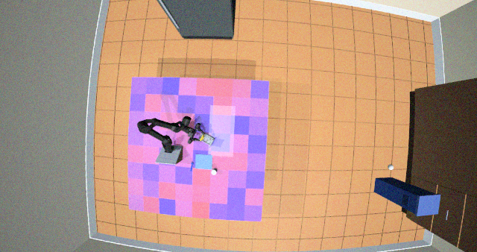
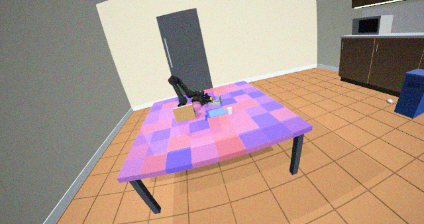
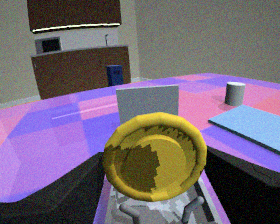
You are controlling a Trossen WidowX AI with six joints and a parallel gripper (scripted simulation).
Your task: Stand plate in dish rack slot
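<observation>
Now: the plate 10 mm behind my gripper tip. From my gripper tip the other things lie so: grey dish rack (20 mm ahead, 10 mm to the right, 30 mm below); small white cup (120 mm ahead, 290 mm to the right, 30 mm below).
</observation>
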